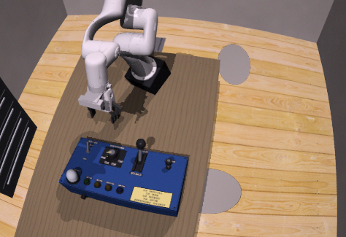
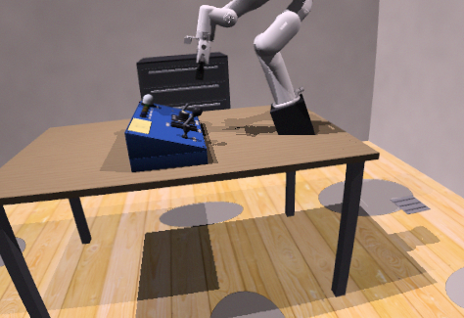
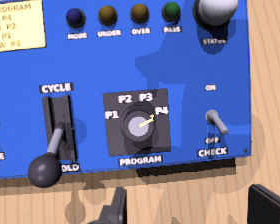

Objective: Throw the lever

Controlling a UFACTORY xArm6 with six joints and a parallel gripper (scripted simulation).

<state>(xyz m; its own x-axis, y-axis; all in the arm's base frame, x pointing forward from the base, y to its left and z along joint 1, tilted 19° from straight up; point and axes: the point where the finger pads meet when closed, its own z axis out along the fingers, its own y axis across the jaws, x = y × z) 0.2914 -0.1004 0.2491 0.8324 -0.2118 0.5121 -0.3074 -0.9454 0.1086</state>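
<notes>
My gripper is now 150 mm above the lever, 130 mm to the right of it and 90 mm short of it. Round my hand: blue console: 180 mm below, 130 mm ahead, 60 mm to the left; then program dial: 160 mm below, 90 mm ahead, 10 mm to the right; then check toggle: 160 mm below, 110 mm to the right, 50 mm ahead.
</notes>
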